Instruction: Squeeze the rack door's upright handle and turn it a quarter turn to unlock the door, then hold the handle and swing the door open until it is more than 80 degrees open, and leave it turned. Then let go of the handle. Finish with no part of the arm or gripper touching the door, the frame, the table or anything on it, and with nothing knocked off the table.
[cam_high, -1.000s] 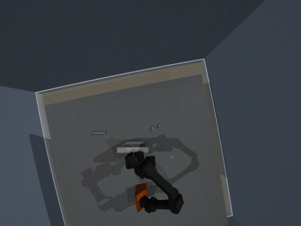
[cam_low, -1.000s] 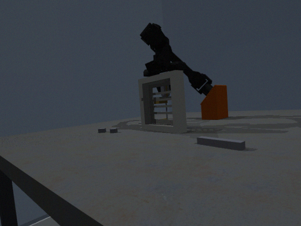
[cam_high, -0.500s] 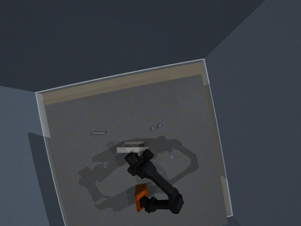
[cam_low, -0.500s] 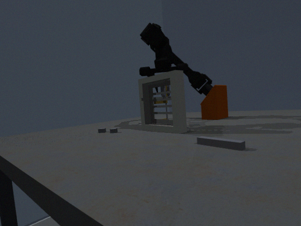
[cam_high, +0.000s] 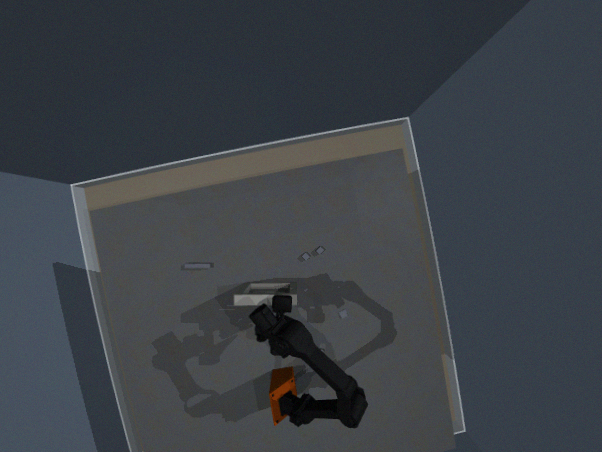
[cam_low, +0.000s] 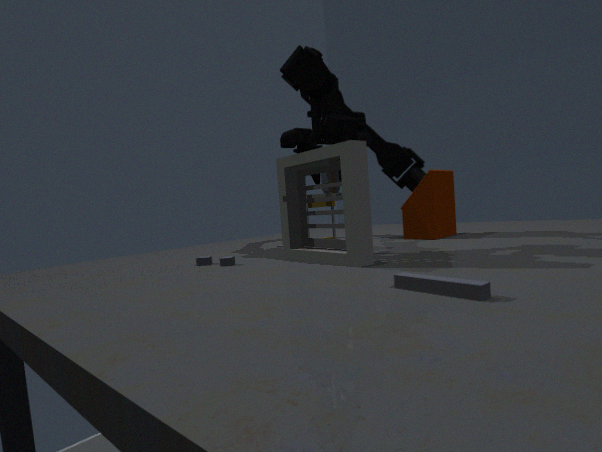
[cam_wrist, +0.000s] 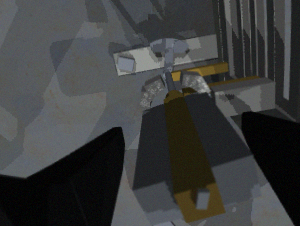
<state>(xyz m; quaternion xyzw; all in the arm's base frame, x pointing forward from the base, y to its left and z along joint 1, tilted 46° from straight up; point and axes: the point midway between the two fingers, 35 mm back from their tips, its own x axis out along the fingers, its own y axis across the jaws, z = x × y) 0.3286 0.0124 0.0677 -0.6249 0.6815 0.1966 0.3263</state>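
Right now my gripper tip is 20 mm above the handle and 10 mm to the right of it. Round my gripper tip: grey bar: 310 mm to the left, 210 mm ahead, 130 mm below.
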